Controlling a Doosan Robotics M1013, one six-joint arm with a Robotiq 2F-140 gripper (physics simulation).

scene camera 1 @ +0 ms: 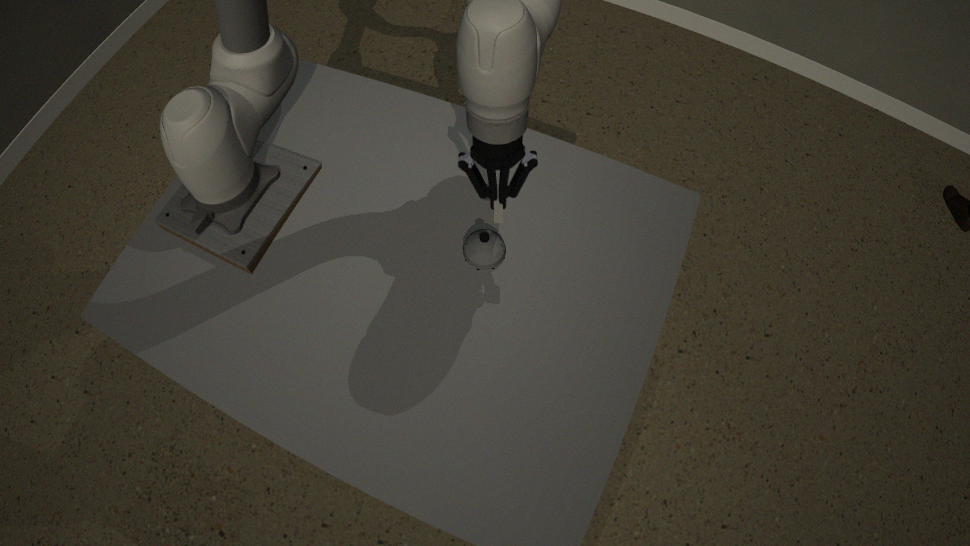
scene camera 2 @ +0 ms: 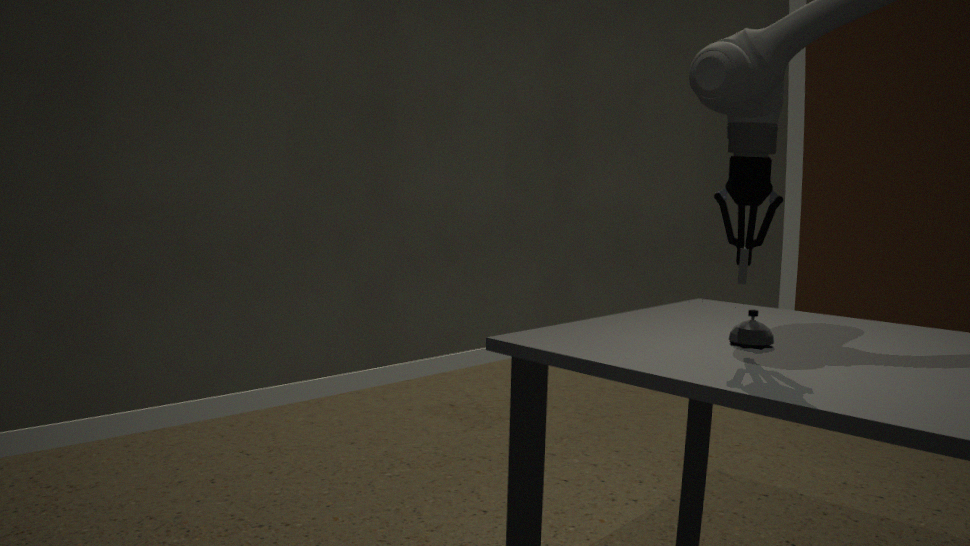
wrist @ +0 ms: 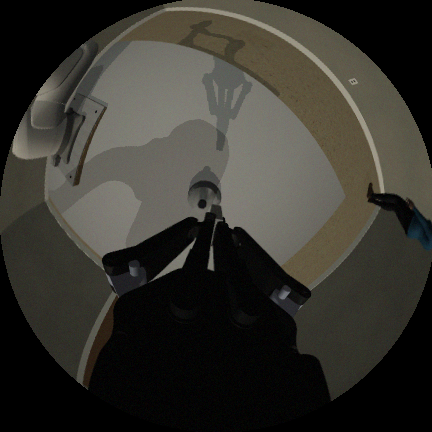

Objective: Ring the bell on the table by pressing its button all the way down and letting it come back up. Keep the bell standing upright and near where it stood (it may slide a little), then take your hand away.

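Frame: origin at the arm's base, x ahead, y left, z up, level; metres.
Seen in the pictures: gripper, fingertip midpoint: (scene camera 1: 498, 217) (scene camera 2: 741, 282) (wrist: 214, 212); arm's base at its link origin: (scene camera 1: 230, 191) (wrist: 67, 133).
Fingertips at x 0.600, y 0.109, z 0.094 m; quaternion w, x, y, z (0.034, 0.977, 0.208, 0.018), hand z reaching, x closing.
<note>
Offsets run from my fingertips to a thing's top centre. Level surfaces: height alone.
The bell @[0.019 m back, 0.019 m right, 0.052 m down] (scene camera 1: 483, 251) (scene camera 2: 750, 335) (wrist: 204, 194) is a grey dome that stands upright on the table @[0.119 m down] (scene camera 1: 576, 305) (scene camera 2: 644, 339) (wrist: 280, 175). Its black button @[0.019 m back, 0.019 m right, 0.052 m down] (scene camera 1: 483, 236) (scene camera 2: 752, 313) (wrist: 202, 203) sticks up from the top of the dome. My gripper (scene camera 1: 498, 213) (scene camera 2: 742, 272) (wrist: 214, 212) is shut with nothing between its fingers and points straight down. In the second scene view its tips hang a short way above the button and slightly to its left, apart from it. In the wrist view the tips show just right of the button.
The arm's base plate (scene camera 1: 285, 203) (wrist: 90, 127) is fixed at one side of the table. The arm's shadow falls across the table around the bell. A person (wrist: 420, 227) shows at the right of the wrist view, beyond the table, and a shoe (scene camera 1: 958, 208) shows in the first scene view.
</note>
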